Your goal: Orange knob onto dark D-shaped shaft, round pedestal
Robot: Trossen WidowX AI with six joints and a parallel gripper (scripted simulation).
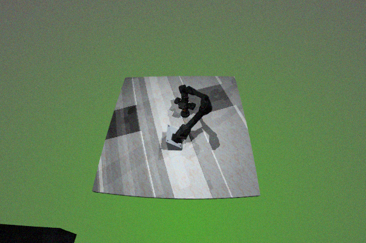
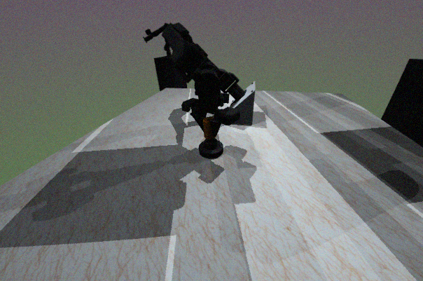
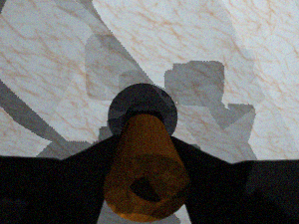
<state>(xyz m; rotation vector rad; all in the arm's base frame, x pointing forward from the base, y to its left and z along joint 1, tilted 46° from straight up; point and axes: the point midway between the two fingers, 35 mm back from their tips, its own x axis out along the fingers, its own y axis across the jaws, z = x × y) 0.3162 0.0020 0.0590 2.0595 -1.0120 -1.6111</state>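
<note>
Right now my gripper tip is 20 mm below the orange knob. Also, from my gripper tip: dark round pedestal (40 mm below).
</note>
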